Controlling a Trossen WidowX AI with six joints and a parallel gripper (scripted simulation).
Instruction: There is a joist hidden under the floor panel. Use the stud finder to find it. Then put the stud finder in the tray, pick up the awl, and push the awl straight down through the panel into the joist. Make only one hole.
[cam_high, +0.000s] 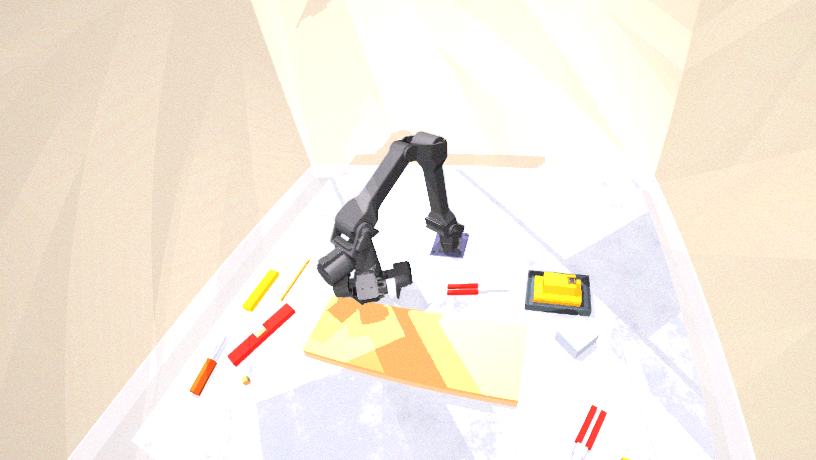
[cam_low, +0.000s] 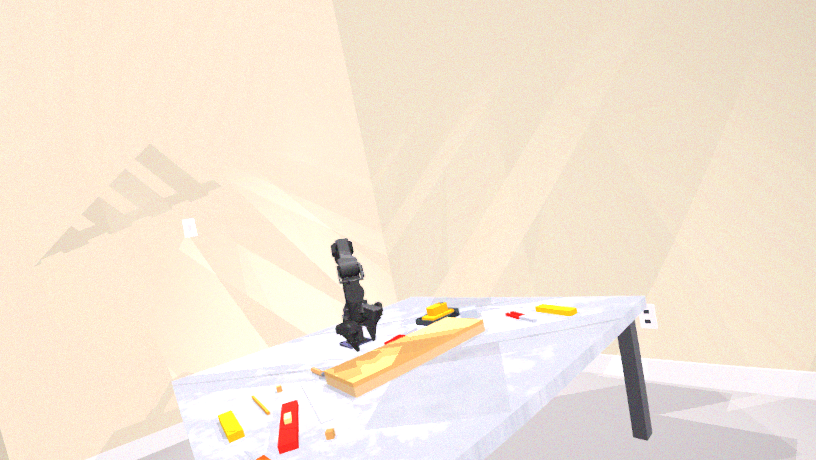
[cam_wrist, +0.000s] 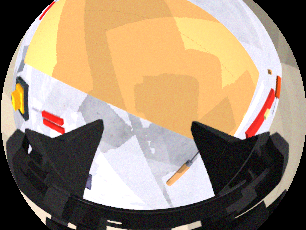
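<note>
My gripper tip is 100 mm past the awl, 120 mm to the left of it and 50 mm above it. From my gripper tip the other things lie so: dark tray 80 mm behind, 450 mm to the left, 50 mm below; thin orange stick 100 mm behind, 340 mm to the right, 60 mm below; red level 120 mm ahead, 350 mm to the right, 50 mm below.
</note>
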